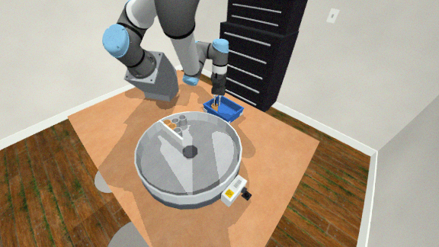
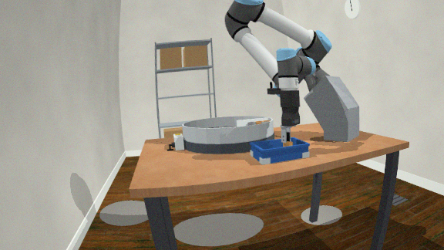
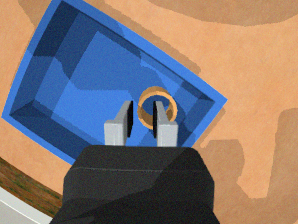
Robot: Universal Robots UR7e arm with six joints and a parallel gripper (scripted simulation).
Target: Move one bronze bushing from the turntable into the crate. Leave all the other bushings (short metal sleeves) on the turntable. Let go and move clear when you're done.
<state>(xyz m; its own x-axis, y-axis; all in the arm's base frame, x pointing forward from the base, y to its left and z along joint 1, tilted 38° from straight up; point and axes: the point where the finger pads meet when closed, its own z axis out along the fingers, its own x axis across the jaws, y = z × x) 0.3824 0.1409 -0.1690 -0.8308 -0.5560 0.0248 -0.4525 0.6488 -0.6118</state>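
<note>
My hand is 4 cm short of the blue crate, 4 cm above it and 2 cm to the right of it. Also, from my hand: grey round turntable: 33 cm to the right, 13 cm ahead, 1 cm below.
</note>
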